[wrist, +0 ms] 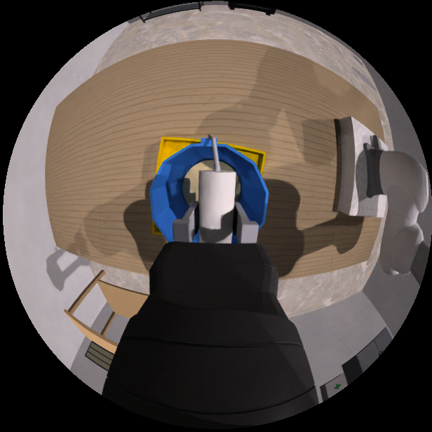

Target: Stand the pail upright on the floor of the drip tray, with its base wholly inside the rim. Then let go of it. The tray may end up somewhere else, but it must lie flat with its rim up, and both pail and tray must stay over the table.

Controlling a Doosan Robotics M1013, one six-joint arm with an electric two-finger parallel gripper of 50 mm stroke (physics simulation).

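Observation:
A blue pail [164,195] with a pale inner bottom is seen from above, its open top toward the camera. Its white cylindrical grip [217,192] on a grey wire handle lies between the fingers. My gripper [215,211] is shut on this grip. A yellow drip tray [171,146] lies on the table beneath the pail, rim up. Its far corners and a bit of its left side show; the pail hides the rest. Whether the pail's base touches the tray floor is hidden.
The wooden table [115,110] extends around the tray. A grey stone-like block [348,167] stands at the right, beside the white robot arm [402,200]. A wooden frame [82,325] stands off the table at the lower left. Shadows fall on both sides of the pail.

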